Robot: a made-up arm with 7 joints. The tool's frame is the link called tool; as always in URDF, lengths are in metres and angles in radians.
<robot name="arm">
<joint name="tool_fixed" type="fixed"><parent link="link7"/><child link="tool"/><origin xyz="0 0 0"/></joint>
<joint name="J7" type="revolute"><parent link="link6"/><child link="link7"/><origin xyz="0 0 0"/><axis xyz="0 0 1"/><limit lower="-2.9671" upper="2.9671"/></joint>
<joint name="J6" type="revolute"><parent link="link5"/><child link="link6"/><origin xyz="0 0 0"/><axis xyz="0 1 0"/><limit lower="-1.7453" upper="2.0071"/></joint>
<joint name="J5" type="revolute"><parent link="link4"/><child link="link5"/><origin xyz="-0.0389 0 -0.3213"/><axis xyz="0 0 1"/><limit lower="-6.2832" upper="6.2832"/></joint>
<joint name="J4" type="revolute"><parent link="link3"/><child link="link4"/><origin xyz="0.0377 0 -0.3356"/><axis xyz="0 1 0"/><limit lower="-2.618" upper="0.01"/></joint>
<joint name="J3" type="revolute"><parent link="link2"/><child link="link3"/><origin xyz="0 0 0"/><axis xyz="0 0 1"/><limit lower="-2.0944" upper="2.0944"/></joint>
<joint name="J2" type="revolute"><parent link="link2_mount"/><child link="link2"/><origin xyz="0 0 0"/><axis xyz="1 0 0"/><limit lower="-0.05" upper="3.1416"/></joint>
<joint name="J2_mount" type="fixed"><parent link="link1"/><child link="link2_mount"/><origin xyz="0 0 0"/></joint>
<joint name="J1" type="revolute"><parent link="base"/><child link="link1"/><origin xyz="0 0 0"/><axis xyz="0 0.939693 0.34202"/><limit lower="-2.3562" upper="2.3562"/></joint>
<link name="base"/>
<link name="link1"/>
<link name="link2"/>
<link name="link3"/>
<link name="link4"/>
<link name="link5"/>
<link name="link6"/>
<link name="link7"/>
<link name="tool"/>
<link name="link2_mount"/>
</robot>
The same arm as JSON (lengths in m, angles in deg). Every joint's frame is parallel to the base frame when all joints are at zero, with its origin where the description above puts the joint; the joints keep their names.
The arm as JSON. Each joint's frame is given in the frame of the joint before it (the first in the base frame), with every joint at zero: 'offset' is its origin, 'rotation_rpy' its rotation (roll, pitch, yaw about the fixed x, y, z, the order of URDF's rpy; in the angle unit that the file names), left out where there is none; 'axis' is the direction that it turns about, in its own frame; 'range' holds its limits. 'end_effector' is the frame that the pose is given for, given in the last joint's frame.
{
  "length_unit": "m",
  "angle_unit": "deg",
  "chain": [
    {
      "id": "J1",
      "offset": [
        0.0,
        0.0,
        0.0
      ],
      "axis": [
        0.0,
        0.9397,
        0.342
      ],
      "range": [
        -135.0,
        135.0
      ]
    },
    {
      "id": "J2",
      "offset": [
        0.0,
        0.0,
        0.0
      ],
      "axis": [
        1.0,
        0.0,
        0.0
      ],
      "range": [
        -2.86,
        180.0
      ]
    },
    {
      "id": "J3",
      "offset": [
        0.0,
        0.0,
        0.0
      ],
      "axis": [
        0.0,
        0.0,
        1.0
      ],
      "range": [
        -120.0,
        120.0
      ]
    },
    {
      "id": "J4",
      "offset": [
        0.0377,
        0.0,
        -0.3356
      ],
      "axis": [
        0.0,
        1.0,
        0.0
      ],
      "range": [
        -150.0,
        0.57
      ]
    },
    {
      "id": "J5",
      "offset": [
        -0.0389,
        0.0,
        -0.3213
      ],
      "axis": [
        0.0,
        0.0,
        1.0
      ],
      "range": [
        -360.0,
        360.0
      ]
    },
    {
      "id": "J6",
      "offset": [
        0.0,
        0.0,
        0.0
      ],
      "axis": [
        0.0,
        1.0,
        0.0
      ],
      "range": [
        -100.0,
        115.0
      ]
    },
    {
      "id": "J7",
      "offset": [
        0.0,
        0.0,
        0.0
      ],
      "axis": [
        0.0,
        0.0,
        1.0
      ],
      "range": [
        -170.0,
        170.0
      ]
    }
  ],
  "end_effector": {
    "offset": [
      0.0,
      0.0,
      0.0
    ]
  }
}

